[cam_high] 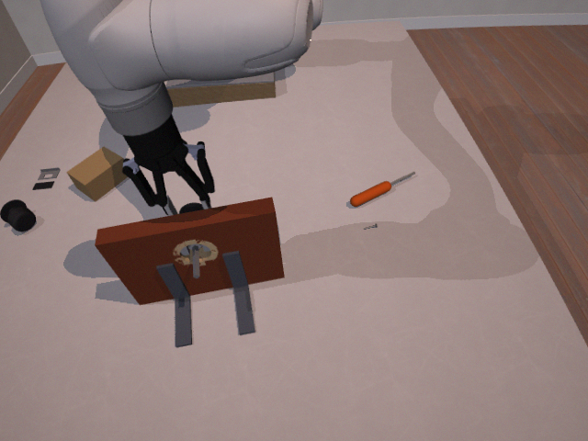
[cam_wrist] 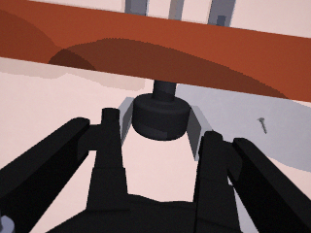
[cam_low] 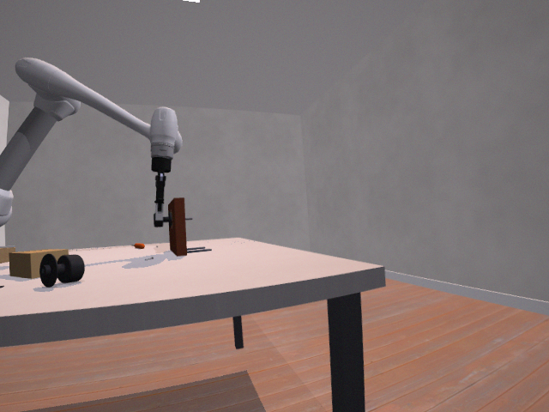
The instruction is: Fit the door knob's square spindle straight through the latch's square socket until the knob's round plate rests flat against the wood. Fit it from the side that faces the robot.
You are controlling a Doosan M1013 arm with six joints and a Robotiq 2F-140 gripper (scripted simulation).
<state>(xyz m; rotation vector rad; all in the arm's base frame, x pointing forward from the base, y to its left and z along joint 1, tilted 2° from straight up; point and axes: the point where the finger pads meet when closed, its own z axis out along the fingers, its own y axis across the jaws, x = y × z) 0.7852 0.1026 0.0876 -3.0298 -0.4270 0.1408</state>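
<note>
Right now my hand is 60 mm short of the latch socket, 30 mm above it and 20 mm to the right of it. Round my hand: tan box 350 mm to the right, 240 mm behind, 130 mm below; brown wood panel 60 mm ahead, 50 mm below, 20 mm to the left; screw 360 mm to the left, 160 mm below, 100 mm behind.
</note>
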